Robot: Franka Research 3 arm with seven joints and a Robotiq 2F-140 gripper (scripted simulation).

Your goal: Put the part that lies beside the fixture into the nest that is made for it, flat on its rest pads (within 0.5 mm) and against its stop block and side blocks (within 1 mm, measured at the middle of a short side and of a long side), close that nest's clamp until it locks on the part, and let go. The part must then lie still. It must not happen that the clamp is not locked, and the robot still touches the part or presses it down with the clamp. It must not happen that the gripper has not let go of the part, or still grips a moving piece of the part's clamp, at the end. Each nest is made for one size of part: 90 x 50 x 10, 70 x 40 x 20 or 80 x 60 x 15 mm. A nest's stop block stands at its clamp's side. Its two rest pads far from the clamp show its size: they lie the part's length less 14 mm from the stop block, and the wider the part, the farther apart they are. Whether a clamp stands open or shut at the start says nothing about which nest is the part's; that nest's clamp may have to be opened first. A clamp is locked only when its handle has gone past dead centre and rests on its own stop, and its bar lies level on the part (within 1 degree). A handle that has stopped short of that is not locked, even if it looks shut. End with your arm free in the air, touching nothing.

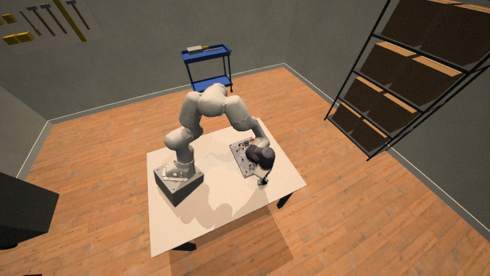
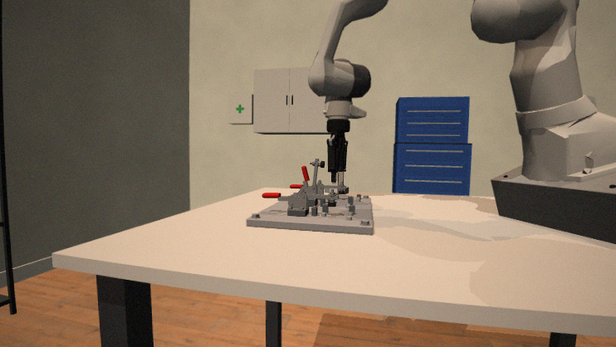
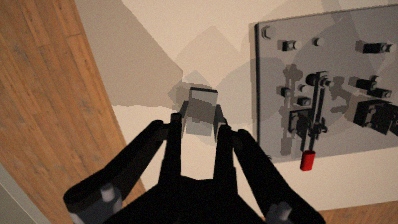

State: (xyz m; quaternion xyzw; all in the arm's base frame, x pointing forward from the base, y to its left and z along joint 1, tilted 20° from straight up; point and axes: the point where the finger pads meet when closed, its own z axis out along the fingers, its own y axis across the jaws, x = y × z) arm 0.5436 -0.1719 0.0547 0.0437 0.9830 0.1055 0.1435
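My hand is 5 cm past the grey fixture plate, 26 cm to the right of it and 4 cm above it. Round my hand: grey block part 3 cm below.
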